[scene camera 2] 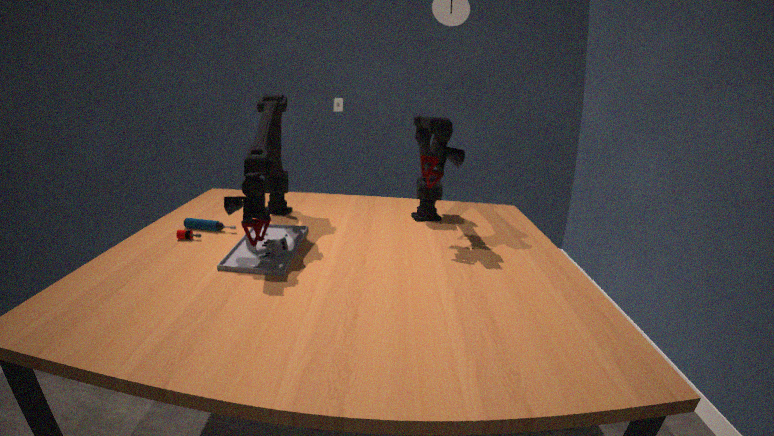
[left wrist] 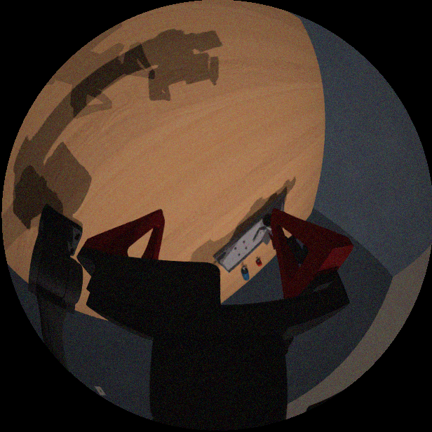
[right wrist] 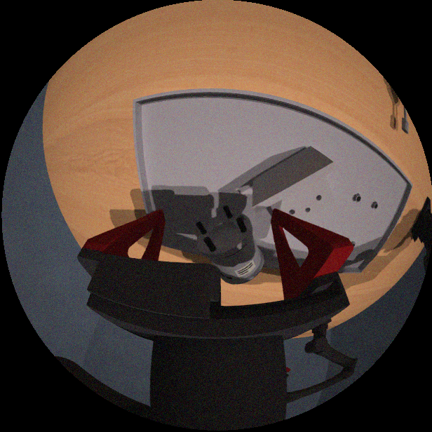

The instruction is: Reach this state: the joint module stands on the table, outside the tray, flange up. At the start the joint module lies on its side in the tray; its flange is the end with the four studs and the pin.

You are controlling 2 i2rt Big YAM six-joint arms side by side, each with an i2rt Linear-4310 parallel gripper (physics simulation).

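Pixels of known places: left gripper, between the fingertips: (scene camera 2: 426,182); right gripper, between the fingertips: (scene camera 2: 257,243); left arm's base, origin of its link: (scene camera 2: 426,218); right arm's base, origin of its link: (scene camera 2: 277,211).
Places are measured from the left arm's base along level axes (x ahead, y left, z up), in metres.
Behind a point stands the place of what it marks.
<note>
The grey joint module (scene camera 2: 278,243) {x 0.434, y -0.621, z 0.058 m} (right wrist: 225,242) is in the tray (scene camera 2: 246,270) {x 0.529, y -0.718, z 0.008 m} (right wrist: 140,145), near one long side. In the right wrist view its dark flange with four studs faces obliquely up toward the camera, and its labelled body points down, overlapping the tray's near rim; contact with that rim cannot be told. My right gripper (scene camera 2: 255,242) {x 0.423, y -0.692, z 0.054 m} (right wrist: 217,214) is open and empty, low over the tray, its fingertips apart on either side of the module's flange in the right wrist view. My left gripper (scene camera 2: 431,185) {x 0.258, y -0.095, z 0.218 m} (left wrist: 217,214) is open and empty, high and far from the tray.
A grey bent bracket (right wrist: 285,167) stands in the tray beside the module, with small nuts (right wrist: 356,198) farther along. A blue screwdriver (scene camera 2: 203,224) {x 0.150, y -0.946, z 0.028 m} (left wrist: 245,273) and a red one (scene camera 2: 184,235) {x 0.254, y -0.998, z 0.020 m} (left wrist: 258,261) lie outside the tray at the picture's left in scene camera 2.
</note>
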